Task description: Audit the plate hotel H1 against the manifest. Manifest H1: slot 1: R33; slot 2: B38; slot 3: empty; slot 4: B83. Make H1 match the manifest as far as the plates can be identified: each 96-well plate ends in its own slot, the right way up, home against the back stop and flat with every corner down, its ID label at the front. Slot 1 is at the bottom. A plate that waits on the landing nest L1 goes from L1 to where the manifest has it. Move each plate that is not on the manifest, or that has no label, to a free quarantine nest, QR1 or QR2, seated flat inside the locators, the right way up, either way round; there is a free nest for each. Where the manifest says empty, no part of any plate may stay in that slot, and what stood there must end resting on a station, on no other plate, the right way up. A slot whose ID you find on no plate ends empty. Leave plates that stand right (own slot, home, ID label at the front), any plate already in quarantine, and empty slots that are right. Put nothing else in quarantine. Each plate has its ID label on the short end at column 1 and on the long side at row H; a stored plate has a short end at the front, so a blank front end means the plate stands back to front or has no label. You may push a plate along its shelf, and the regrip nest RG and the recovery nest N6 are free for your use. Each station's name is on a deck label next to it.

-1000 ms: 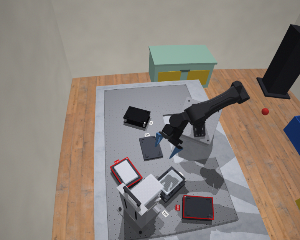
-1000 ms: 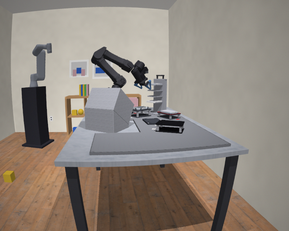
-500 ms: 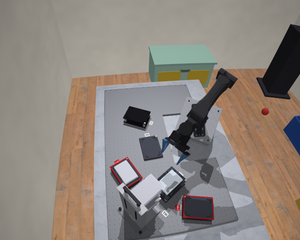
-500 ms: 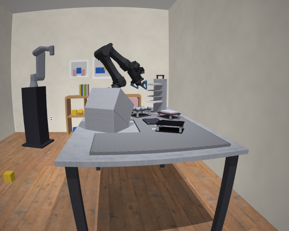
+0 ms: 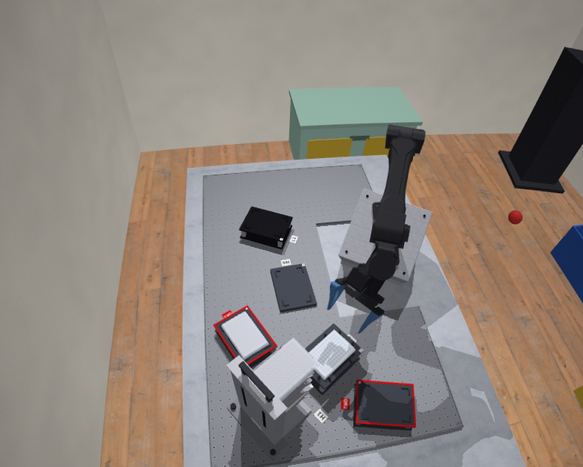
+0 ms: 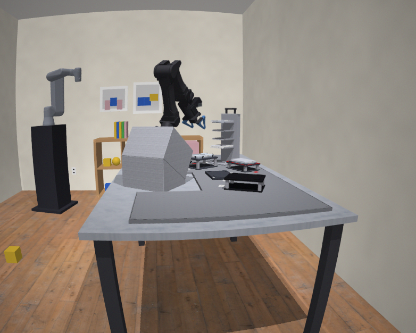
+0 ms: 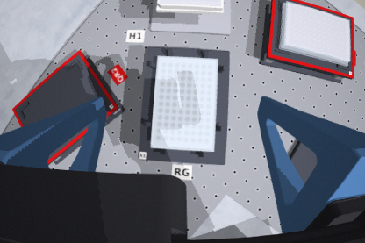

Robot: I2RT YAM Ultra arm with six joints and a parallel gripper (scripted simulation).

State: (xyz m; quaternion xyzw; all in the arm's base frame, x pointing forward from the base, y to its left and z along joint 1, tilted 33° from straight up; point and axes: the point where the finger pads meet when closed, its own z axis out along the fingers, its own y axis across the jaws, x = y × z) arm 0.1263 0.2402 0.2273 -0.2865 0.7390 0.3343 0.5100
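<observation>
Right now my hand is 18 cm above the regrip nest RG, 2 cm to the right of it and 2 cm short of it. From my hand the other things lie so: RG label: 24 cm below, 5 cm to the right, 5 cm behind; quarantine nest QR2: 20 cm below, 15 cm to the left, 14 cm behind; white 96-well plate: 15 cm to the left, 14 cm ahead, 13 cm below.
</observation>
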